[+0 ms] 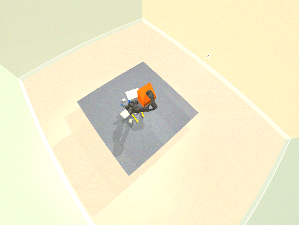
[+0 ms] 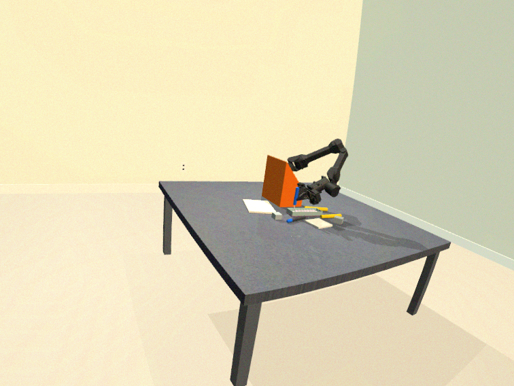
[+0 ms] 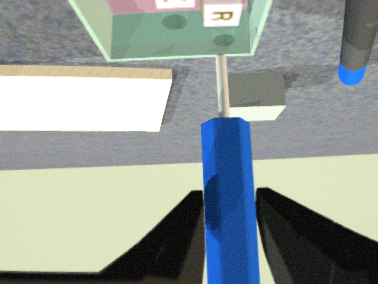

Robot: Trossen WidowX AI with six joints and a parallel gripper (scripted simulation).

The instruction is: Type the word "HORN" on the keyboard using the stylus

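Right now the stylus is 1 cm below my gripper tip. Round my gripper tip: white pad: 13 cm ahead, 8 cm below, 7 cm to the left; then grey block: 11 cm to the right, 8 cm below, 2 cm ahead; then blue-tipped pen: 8 cm below, 8 cm ahead, 5 cm to the right.
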